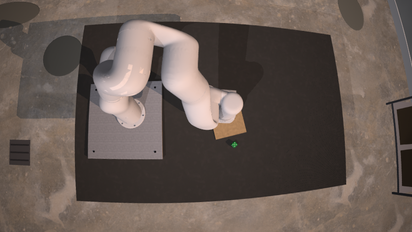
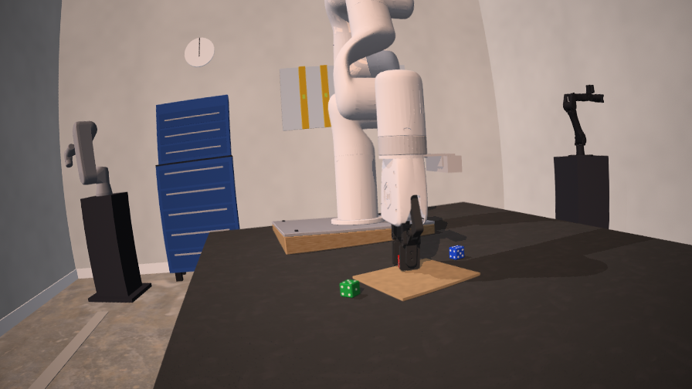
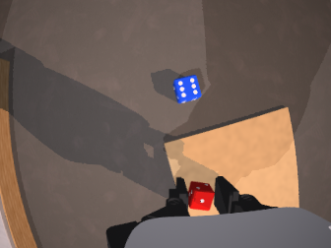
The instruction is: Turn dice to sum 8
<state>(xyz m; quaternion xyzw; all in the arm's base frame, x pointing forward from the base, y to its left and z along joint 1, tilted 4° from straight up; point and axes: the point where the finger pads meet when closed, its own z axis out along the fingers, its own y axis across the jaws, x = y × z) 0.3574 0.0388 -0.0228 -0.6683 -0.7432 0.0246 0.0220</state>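
My gripper is now 10 mm above the red die. The rest, counted from my hand: tan mat 50 mm ahead, 20 mm below; green die 100 mm to the right, 90 mm ahead, 20 mm below; blue die 100 mm to the left, 30 mm behind, 20 mm below.
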